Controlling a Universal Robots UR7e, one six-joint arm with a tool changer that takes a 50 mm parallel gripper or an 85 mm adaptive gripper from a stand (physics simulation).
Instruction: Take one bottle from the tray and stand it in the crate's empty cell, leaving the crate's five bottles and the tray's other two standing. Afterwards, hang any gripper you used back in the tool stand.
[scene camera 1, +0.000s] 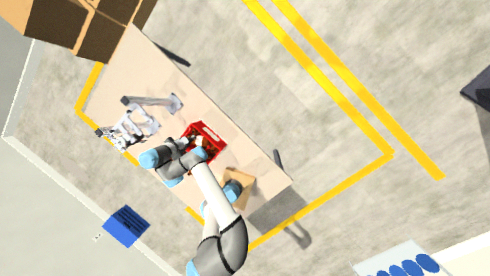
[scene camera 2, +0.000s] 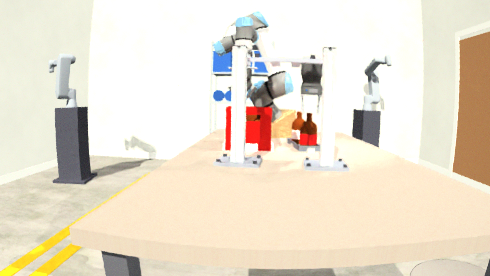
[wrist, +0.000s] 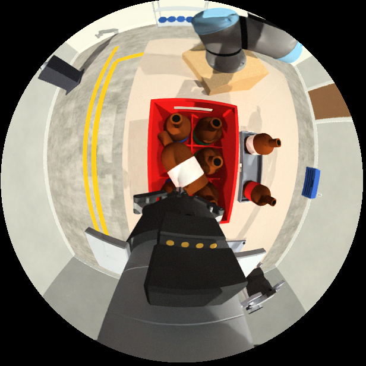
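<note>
A brown bottle with a white label (wrist: 187, 171) (scene camera 1: 199, 140) lies tilted diagonally across the red crate (wrist: 231, 150) (scene camera 1: 216, 136) (scene camera 2: 265, 131), its neck toward the crate's left wall in the wrist view. Crate bottles stand around it, including a back left one (wrist: 176, 125), a back right one (wrist: 210, 128) and a middle right one (wrist: 210, 160); front ones are partly hidden. My gripper (wrist: 178, 202) is open at the crate's front end, beside the lying bottle's base. The grey tray (wrist: 252, 168) holds an upright white-labelled bottle (wrist: 261, 144) (scene camera 2: 298, 123) and an upright red-labelled bottle (wrist: 258, 192) (scene camera 2: 309, 132).
The tool stand (scene camera 2: 327, 110) (wrist: 108, 250) is beyond the crate's front end, with another gripper (scene camera 2: 311, 82) (wrist: 260, 284) hanging in it. The robot's base stands on a wooden block (wrist: 230, 82) behind the crate. The tray is right of the crate in the wrist view.
</note>
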